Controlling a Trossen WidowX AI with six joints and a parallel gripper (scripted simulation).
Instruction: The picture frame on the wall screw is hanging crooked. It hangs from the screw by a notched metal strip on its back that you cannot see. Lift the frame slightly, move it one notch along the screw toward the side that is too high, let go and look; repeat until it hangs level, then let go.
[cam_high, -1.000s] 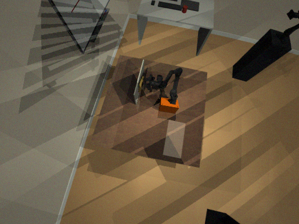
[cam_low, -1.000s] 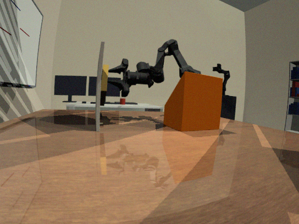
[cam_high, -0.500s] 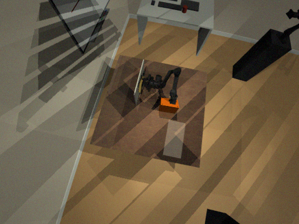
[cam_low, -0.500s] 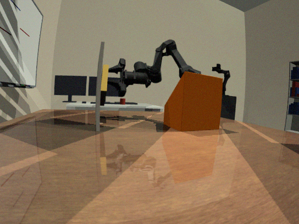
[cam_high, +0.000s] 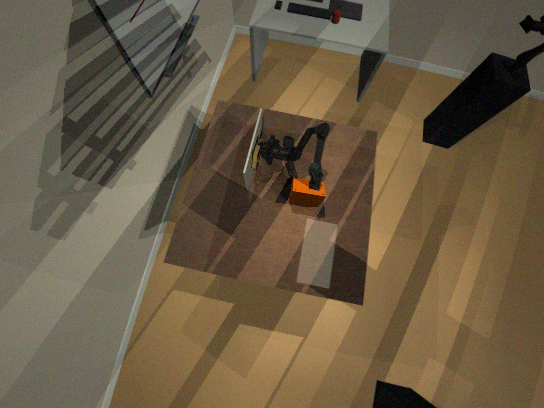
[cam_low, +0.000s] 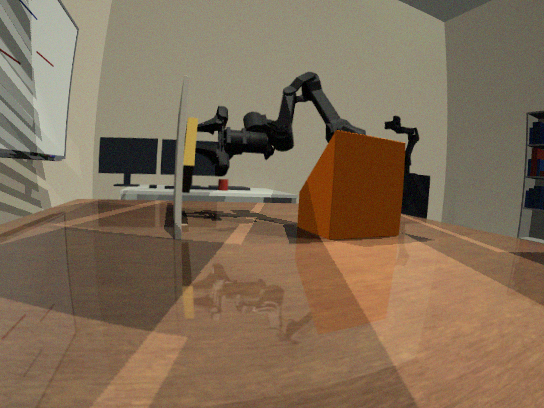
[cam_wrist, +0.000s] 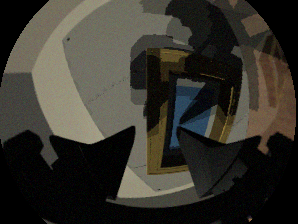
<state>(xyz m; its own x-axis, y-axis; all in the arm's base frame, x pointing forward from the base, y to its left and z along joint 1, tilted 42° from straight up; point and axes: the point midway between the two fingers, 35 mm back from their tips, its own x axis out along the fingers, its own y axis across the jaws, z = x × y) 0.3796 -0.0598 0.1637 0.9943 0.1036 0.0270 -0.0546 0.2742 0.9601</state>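
Right now the picture frame is 10 mm ahead of my gripper tip, 20 mm to the left of it and 50 mm below it. Round my gripper tip: wall panel: 20 mm ahead, 60 mm below.
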